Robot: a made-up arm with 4 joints.
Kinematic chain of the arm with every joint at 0, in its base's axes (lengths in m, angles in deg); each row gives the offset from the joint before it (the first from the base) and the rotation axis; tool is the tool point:
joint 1: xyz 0 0 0.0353 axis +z
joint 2: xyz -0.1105 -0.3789 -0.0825 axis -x
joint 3: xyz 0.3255 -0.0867 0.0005 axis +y
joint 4: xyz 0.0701 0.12 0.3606 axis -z
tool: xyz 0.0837 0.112 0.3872
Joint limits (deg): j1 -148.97..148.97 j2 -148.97..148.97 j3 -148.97..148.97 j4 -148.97..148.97
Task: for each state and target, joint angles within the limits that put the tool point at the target. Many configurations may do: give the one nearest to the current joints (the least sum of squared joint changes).
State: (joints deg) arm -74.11 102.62 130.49 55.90
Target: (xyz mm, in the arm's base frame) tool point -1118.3 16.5 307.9
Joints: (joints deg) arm -113.25 117.76 148.97 70.85
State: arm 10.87 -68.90 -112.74 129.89
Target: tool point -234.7 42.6 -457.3
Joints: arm 10.00 -58.29 -148.97 146.49
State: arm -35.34 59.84 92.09 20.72
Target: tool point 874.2 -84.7 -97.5
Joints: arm -7.21 78.20 47.10 8.34
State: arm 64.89 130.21 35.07 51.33
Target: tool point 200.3 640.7 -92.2
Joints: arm 46.86 92.45 14.50 60.20
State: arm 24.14 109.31 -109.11 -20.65
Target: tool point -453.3 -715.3 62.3
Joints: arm 2.40 138.82 -121.27 -18.83
